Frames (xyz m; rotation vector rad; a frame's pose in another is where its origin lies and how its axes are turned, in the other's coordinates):
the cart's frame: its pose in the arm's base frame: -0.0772 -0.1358 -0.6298 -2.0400 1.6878 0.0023
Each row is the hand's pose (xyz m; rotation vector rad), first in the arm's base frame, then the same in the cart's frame.
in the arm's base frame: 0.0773 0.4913 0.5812 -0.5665 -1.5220 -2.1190
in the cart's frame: -0.9100 -0.6568 -0.7901 -1.7435 -0.8613 2.1200
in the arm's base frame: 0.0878 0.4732 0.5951 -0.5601 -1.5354 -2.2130
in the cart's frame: -0.8950 -0.6694 -0.8058 -1.6833 -0.9693 2.0933
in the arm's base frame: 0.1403 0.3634 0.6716 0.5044 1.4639 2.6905
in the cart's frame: -0.8045 -0.7330 -0.8976 -1.3643 -1.5407 1.8825
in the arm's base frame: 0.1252 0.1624 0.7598 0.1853 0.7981 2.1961
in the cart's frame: -0.6492 -0.7278 -1.0534 -0.6187 -2.2182 1.3449
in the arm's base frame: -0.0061 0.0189 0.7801 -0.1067 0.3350 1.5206
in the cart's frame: -0.5539 -0.5972 -1.1633 0.2534 -2.4230 0.6626
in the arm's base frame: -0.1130 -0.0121 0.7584 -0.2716 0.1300 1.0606
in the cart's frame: -0.5439 -0.4869 -1.1878 0.7628 -2.3071 0.2309
